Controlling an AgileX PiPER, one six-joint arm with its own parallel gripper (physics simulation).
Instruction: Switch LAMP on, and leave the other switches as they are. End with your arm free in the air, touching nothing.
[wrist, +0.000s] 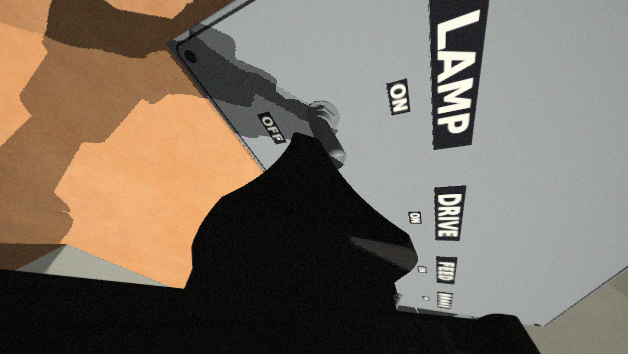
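Observation:
The LAMP switch's lever (328, 136) stands out from the grey panel, between an OFF label (271, 128) on its left and an ON label (398, 97) on its right. Its tip shows a little right of its round base. How far it leans towards ON is hard to tell. The LAMP plate (458, 75) is at the upper right. My gripper (301, 151) is a black shape with one narrow tip, shut, with no thing seen held. Its tip is on the OFF side of the lever and overlaps its lower left edge; contact cannot be told.
The grey panel (540, 165) fills the right side. Below LAMP are the DRIVE plate (449, 213), the FEED plate (446, 270) and a small plate (444, 300) that is hard to read. Their levers are hidden behind my gripper. An orange-brown surface (150, 150) lies left.

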